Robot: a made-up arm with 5 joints.
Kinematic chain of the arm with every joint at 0, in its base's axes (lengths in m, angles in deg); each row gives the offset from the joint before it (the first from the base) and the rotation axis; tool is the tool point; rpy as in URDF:
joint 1: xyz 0 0 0.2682 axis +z
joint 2: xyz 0 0 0 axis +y
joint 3: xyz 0.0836 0 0.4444 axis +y
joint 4: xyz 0.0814 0 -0.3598 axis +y
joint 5: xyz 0.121 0 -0.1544 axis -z
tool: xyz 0 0 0 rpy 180 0 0
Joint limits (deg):
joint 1: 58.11..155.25
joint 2: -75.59..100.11
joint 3: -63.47..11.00
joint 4: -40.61..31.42
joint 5: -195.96..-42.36
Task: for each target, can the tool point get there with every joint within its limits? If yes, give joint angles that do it. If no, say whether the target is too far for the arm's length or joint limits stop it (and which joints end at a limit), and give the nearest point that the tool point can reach.
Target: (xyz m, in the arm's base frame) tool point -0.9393 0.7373 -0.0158
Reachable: no: too far | nearest point -0.5846 0.4589 0.0914 | short by 0.463 m
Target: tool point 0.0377 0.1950 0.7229
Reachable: yes | joints 79.06 -58.79 -27.26 4.66 -144.89
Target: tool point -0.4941 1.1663 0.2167
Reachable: no: too far | nearest point -0.2978 0.7028 0.2372 | short by 0.504 m
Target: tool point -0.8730 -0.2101 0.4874
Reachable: no: joint limits stop it (at a limit: joint 1) | nearest point -0.6401 0.2951 0.4874 | short by 0.556 m
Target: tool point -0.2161 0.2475 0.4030
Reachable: yes | joints 131.13 -30.75 -13.16 18.37 -107.88
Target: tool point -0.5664 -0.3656 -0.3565
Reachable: no: joint limits stop it (at a limit: joint 1) | nearest point -0.3281 0.1513 -0.3565 | short by 0.569 m
